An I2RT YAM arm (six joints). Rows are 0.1 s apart.
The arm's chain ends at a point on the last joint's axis. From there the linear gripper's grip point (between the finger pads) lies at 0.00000 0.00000 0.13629 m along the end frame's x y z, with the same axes.
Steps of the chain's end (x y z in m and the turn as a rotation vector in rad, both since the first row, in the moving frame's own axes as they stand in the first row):
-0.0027, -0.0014, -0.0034, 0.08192, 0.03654, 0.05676
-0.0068, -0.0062, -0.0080, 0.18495, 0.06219, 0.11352
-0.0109, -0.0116, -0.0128, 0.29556, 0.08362, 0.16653
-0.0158, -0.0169, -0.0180, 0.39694, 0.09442, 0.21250
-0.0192, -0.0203, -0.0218, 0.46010, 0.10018, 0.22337
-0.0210, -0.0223, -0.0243, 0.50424, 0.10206, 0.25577
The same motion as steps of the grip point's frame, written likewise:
0.0026, -0.0124, -0.0039, 0.08192, 0.03654, 0.05676
0.0030, -0.0307, -0.0106, 0.18495, 0.06219, 0.11352
0.0036, -0.0501, -0.0192, 0.29556, 0.08362, 0.16653
0.0023, -0.0678, -0.0291, 0.39694, 0.09442, 0.21250
0.0007, -0.0787, -0.0366, 0.46010, 0.10018, 0.22337
0.0007, -0.0856, -0.0418, 0.50424, 0.10206, 0.25577

